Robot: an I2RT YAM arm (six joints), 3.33 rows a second.
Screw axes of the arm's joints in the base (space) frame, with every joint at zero. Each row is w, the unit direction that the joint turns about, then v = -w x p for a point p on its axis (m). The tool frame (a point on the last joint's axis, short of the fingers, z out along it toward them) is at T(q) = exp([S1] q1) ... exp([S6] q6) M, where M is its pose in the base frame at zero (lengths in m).
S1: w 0 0 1 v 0 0 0
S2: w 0 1 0 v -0.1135 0 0.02
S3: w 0 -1 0 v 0.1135 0 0.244
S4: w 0 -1 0 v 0.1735 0 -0.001
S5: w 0 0 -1 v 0 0.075 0
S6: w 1 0 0 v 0 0.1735 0
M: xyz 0.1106 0 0.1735 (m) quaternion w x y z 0.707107 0 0.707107 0
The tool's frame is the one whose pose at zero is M.
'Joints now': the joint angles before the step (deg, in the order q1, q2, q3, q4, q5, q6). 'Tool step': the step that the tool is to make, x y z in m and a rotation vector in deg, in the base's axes. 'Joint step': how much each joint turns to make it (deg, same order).
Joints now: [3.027, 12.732, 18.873, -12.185, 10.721, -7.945]
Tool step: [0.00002, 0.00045, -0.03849, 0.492, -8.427, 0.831]
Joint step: [-0.047, -8.459, -12.283, 12.261, -0.878, 0.022]
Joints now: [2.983, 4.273, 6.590, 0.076, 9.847, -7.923]
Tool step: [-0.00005, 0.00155, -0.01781, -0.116, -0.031, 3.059]
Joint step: [-0.261, -3.523, -3.913, 0.412, -3.322, 0.022]
